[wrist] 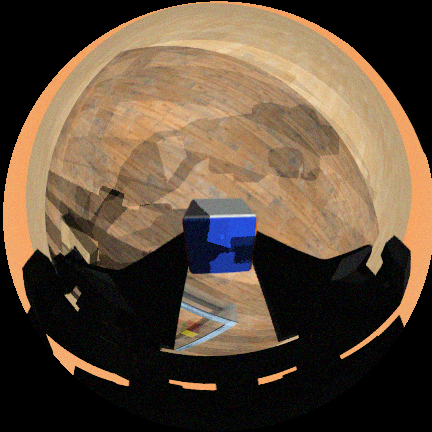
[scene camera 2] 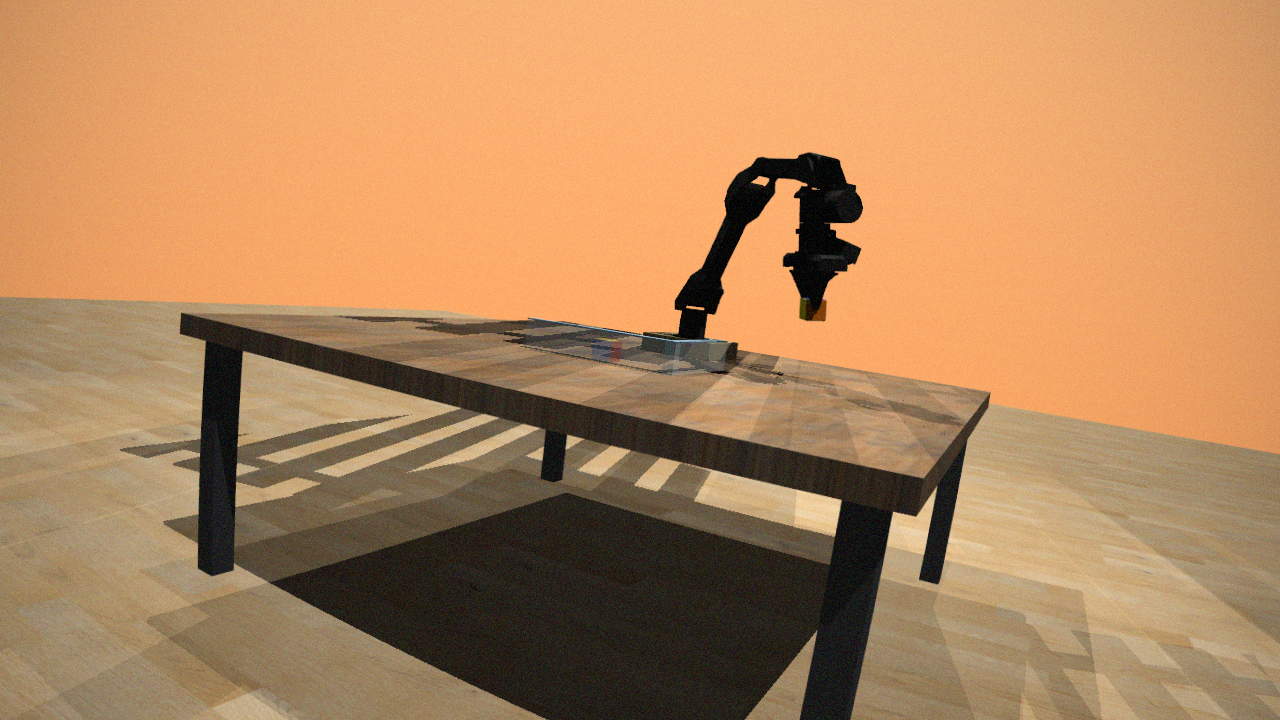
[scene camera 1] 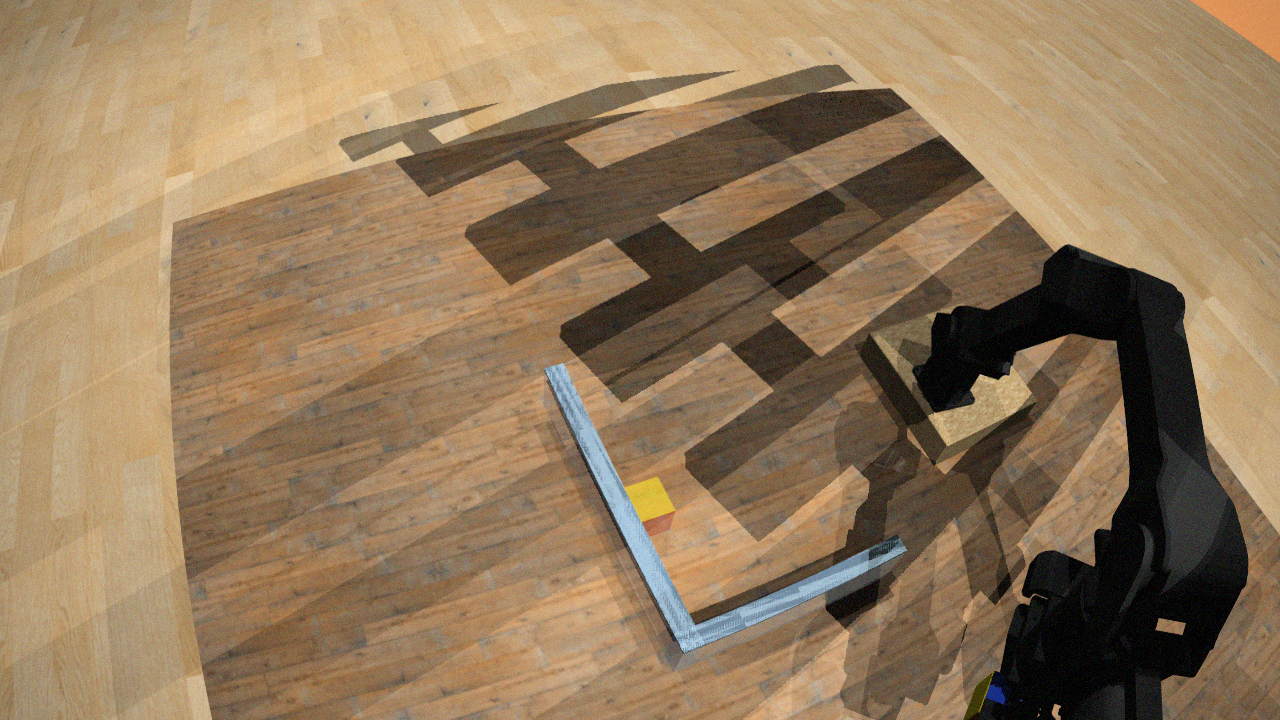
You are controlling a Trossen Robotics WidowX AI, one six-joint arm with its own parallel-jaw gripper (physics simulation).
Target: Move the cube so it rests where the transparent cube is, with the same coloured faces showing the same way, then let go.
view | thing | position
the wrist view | my gripper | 218, 236
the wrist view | cube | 219, 233
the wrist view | grey L-shaped rail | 221, 314
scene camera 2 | my gripper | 811, 309
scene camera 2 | grey L-shaped rail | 668, 357
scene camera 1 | transparent cube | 649, 498
